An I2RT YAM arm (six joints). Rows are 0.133 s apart.
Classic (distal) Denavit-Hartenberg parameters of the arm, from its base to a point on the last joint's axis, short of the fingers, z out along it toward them. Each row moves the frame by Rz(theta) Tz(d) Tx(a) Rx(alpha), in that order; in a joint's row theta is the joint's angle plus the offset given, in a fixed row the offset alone. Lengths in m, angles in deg.
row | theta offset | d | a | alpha
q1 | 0 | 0.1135 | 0.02 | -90
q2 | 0 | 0 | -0.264 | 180
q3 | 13.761 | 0 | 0.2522 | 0
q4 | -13.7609 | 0 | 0.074 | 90
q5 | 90 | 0 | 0 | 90
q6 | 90 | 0.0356 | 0 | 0
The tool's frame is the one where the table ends.
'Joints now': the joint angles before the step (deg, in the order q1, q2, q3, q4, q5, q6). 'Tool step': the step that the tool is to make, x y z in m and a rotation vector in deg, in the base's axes. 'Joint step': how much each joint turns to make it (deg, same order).
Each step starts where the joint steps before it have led.
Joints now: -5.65 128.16 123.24 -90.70 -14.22 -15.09
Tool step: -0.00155 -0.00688 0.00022 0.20 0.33 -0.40
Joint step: -0.96 0.00 0.02 -0.52 -0.11 -0.59
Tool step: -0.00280 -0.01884 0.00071 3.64 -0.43 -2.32
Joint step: -2.89 0.00 0.00 -0.37 -3.58 -1.00
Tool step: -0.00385 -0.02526 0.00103 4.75 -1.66 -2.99
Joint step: -3.87 0.00 0.00 0.15 -4.86 -1.52
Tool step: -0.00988 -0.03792 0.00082 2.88 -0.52 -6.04
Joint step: -5.57 0.00 0.00 -0.24 -2.94 0.16
